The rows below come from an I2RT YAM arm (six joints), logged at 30 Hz.
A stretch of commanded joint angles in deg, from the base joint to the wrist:
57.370, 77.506, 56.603, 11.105, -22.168, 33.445
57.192, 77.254, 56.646, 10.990, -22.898, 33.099
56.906, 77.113, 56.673, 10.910, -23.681, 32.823
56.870, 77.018, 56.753, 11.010, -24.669, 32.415
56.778, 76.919, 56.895, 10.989, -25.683, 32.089
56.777, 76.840, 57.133, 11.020, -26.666, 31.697
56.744, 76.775, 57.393, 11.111, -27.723, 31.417
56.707, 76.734, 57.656, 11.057, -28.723, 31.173
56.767, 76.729, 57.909, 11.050, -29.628, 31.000
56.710, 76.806, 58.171, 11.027, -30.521, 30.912
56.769, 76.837, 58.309, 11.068, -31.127, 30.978
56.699, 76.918, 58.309, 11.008, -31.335, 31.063
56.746, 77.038, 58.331, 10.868, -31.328, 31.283
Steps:
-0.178, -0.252, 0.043, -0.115, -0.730, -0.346
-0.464, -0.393, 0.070, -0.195, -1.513, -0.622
-0.500, -0.488, 0.150, -0.095, -2.501, -1.030
-0.592, -0.587, 0.292, -0.116, -3.515, -1.356
-0.593, -0.666, 0.530, -0.085, -4.498, -1.748
-0.626, -0.731, 0.790, 0.006, -5.555, -2.028
-0.663, -0.772, 1.053, -0.048, -6.555, -2.272
-0.603, -0.777, 1.306, -0.055, -7.460, -2.445
-0.660, -0.700, 1.568, -0.078, -8.353, -2.533
-0.601, -0.669, 1.706, -0.037, -8.959, -2.467
-0.671, -0.588, 1.706, -0.097, -9.167, -2.382
-0.624, -0.468, 1.728, -0.237, -9.160, -2.162

